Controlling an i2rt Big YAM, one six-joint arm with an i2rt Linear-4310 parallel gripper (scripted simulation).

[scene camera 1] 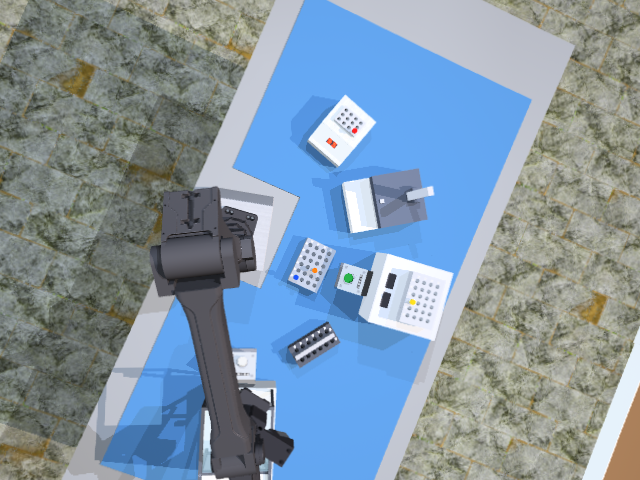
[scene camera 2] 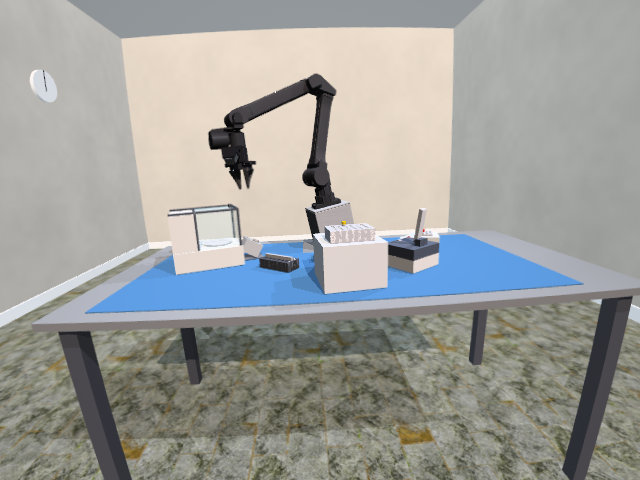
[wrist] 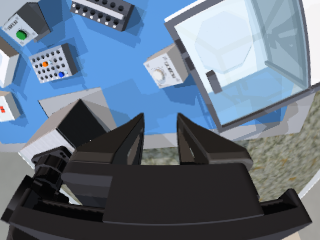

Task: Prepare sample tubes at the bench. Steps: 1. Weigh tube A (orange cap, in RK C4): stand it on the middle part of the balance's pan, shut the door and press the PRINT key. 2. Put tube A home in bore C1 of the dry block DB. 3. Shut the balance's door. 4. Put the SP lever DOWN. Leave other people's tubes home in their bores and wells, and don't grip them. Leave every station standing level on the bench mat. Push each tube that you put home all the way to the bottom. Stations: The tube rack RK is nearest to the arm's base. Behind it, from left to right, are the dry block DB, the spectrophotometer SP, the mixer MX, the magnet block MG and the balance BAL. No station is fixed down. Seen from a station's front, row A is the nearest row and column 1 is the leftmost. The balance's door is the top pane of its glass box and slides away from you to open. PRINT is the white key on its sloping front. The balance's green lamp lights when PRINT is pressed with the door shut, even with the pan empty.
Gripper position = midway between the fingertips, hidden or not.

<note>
In view: my gripper (wrist: 160, 118), a balance (scene camera 2: 203, 240), a dry block (scene camera 1: 334, 139), a dark magnet block (scene camera 1: 314, 341) and a grey tube rack (scene camera 1: 313, 254).
The balance also shows in the wrist view (wrist: 259, 60). The grey tube rack shows as well in the wrist view (wrist: 64, 59).
</note>
